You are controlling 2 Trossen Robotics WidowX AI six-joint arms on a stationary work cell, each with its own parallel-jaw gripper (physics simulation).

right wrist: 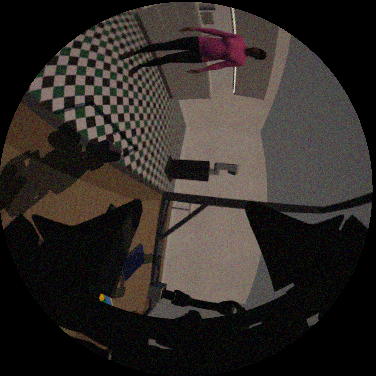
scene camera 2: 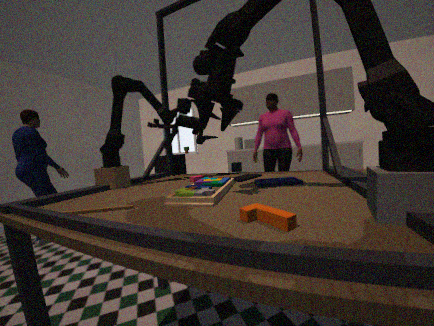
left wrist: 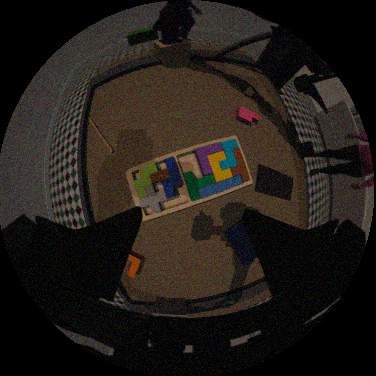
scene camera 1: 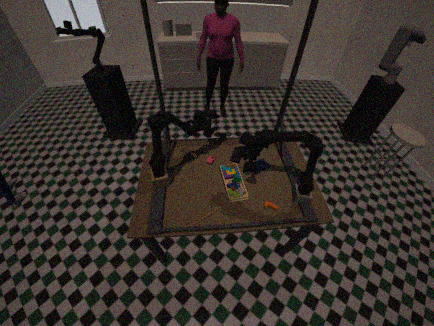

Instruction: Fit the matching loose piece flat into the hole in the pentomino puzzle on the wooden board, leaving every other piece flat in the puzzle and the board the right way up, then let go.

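Seen in the pictures: left gripper, fingertip midpoint: (scene camera 2: 213, 130) (left wrist: 194, 213) (scene camera 1: 243, 165); right gripper, fingertip midpoint: (right wrist: 195, 205) (scene camera 2: 219, 128) (scene camera 1: 218, 121); left arm's base at its link origin: (right wrist: 162, 292) (scene camera 2: 409, 168) (scene camera 1: 303, 190); right arm's base at its link origin: (scene camera 2: 111, 166) (left wrist: 170, 40) (scene camera 1: 158, 173).
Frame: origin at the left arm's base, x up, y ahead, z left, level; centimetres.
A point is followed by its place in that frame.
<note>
The wooden board (scene camera 1: 239, 200) {x -7.0, y 39.2, z 8.6 cm} (scene camera 2: 190, 201) {x -6.4, y 39.2, z 7.6 cm} (left wrist: 183, 153) {x -5.9, y 49.2, z -3.4 cm} lies flat, right way up, near mid-table. In the left wrist view, bare wood shows at the upper left of its right half, beside purple, yellow and green pieces; smaller gaps show in the left half. A pink piece (scene camera 1: 210, 160) {x -4.7, y 61.9, z -19.2 cm} (scene camera 2: 196, 178) {x -5.8, y 60.6, z -18.5 cm} (left wrist: 246, 115) {x -5.2, y 61.6, z -20.1 cm} and an orange bent piece (scene camera 1: 271, 205) {x -5.3, y 19.6, z 10.3 cm} (scene camera 2: 268, 217) {x -6.1, y 19.3, z 10.9 cm} (left wrist: 133, 265) {x -5.2, y 20.3, z 9.5 cm} lie loose on the table. My left gripper (scene camera 1: 242, 161) {x 11.0, y 39.7, z -4.4 cm} (left wrist: 194, 213) {x 11.0, y 39.7, z -4.4 cm} is open and empty, pointing down above the table. My right gripper (scene camera 1: 220, 125) {x 16.4, y 59.2, z -36.7 cm} (right wrist: 195, 205) {x 16.4, y 59.2, z -36.7 cm} is open and empty, raised at the back.
A dark blue object (scene camera 1: 261, 165) {x -6.1, y 25.4, z -21.7 cm} (scene camera 2: 279, 181) {x -6.1, y 25.8, z -18.9 cm} (left wrist: 242, 243) {x -6.1, y 27.3, z -19.5 cm} (right wrist: 133, 261) {x -6.1, y 27.8, z -21.7 cm} lies right of the board in scene camera 1. A black flat object (left wrist: 274, 182) {x -6.4, y 43.7, z -29.0 cm} and a thin stick (scene camera 2: 100, 208) {x -6.5, y 56.1, z 21.1 cm} (left wrist: 101, 135) {x -6.6, y 56.0, z 20.5 cm} also lie on the table. Dark posts rise at the table's back.
</note>
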